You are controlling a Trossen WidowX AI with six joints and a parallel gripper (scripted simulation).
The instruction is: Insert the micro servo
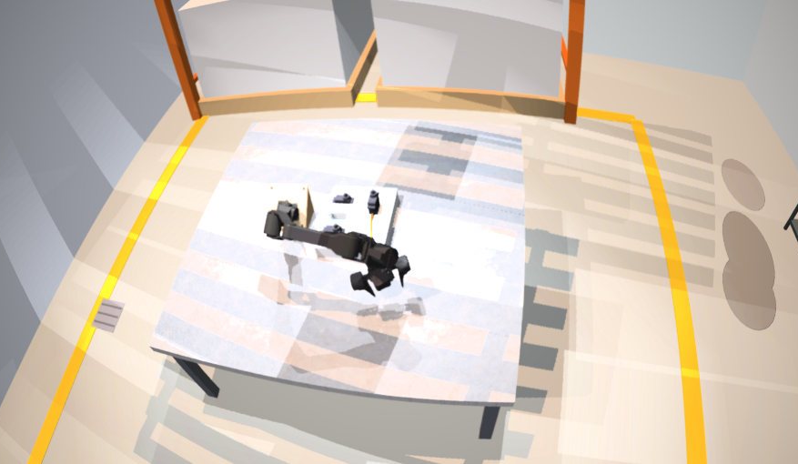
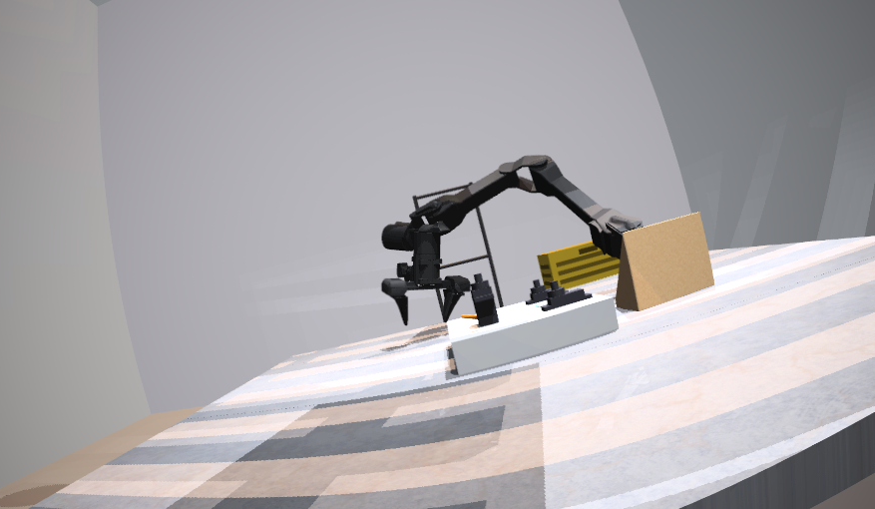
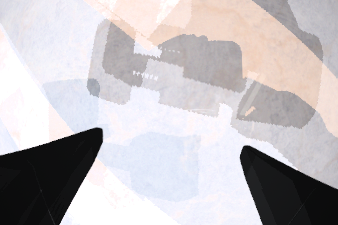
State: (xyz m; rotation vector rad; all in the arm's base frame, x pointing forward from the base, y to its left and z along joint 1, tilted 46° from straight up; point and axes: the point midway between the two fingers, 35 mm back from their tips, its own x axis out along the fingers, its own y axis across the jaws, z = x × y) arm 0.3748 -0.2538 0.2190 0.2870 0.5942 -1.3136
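Now: the white deck block 31 cm to the left of my gripper tip, 9 cm behind it and 2 cm below it.
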